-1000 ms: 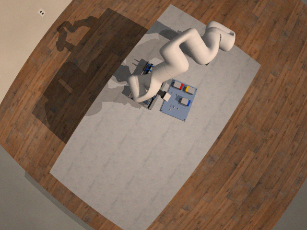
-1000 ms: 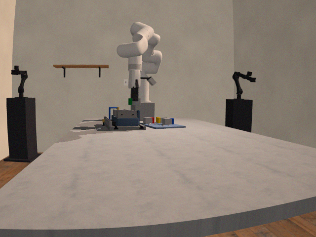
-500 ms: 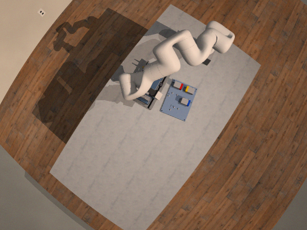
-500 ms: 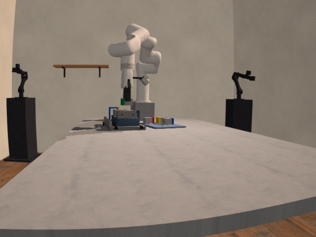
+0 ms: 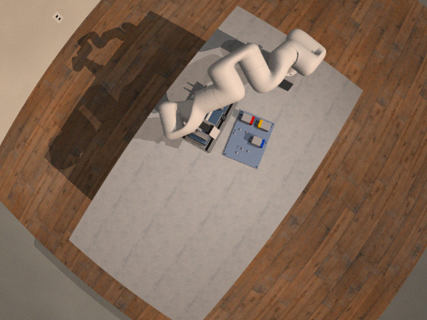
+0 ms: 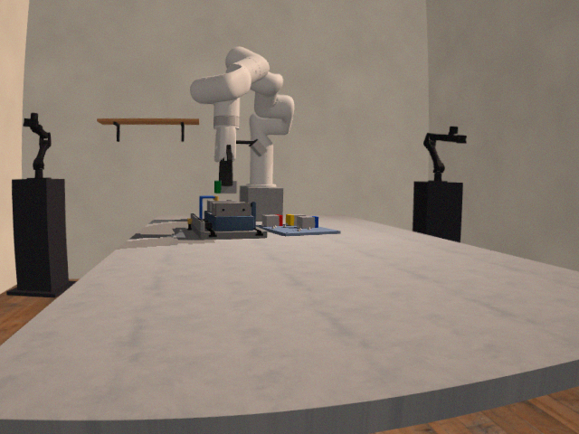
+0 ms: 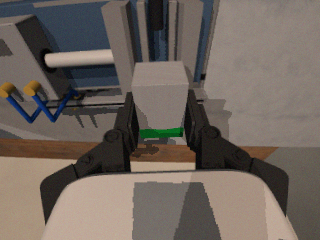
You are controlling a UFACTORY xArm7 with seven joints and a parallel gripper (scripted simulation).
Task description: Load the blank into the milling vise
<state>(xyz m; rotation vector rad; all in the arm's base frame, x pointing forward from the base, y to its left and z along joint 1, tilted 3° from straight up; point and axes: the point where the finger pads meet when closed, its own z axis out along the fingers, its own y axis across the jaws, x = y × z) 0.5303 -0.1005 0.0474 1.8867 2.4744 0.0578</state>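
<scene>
My gripper is now 2 cm above the green-ended blank. Round my hand: milling vise: 12 cm below, 7 cm behind; fixed jaw: 9 cm below, 2 cm to the left, 2 cm ahead; work stop rod: 7 cm below, 6 cm to the left, 2 cm behind.
</scene>
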